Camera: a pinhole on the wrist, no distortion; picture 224 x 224 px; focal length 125.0 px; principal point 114.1 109.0 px. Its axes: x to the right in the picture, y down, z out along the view. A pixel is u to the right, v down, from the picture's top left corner.
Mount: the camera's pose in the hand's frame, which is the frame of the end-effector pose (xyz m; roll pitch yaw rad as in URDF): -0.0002 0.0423 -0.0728 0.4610 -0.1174 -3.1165
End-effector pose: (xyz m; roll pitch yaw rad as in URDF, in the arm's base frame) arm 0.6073 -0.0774 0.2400 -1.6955 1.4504 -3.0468
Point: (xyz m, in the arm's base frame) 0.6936 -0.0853 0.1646
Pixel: 56.6 115.1
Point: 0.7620 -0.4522 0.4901
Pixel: 215.1 170.0
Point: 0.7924 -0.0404 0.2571
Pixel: 157.4 14.6
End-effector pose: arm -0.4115 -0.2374 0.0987 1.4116 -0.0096 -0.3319
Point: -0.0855 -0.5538 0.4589
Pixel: 7.7 87.5
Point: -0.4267 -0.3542 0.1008
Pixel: outside the picture
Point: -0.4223 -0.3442 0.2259
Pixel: 111.4 126.6
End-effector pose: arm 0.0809 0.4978 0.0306 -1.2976 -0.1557 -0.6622
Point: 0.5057 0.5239 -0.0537
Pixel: 24.7 113.8
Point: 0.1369 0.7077 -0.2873
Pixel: 177.9 22.5
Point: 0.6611 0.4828 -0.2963
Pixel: 17.6 52.8
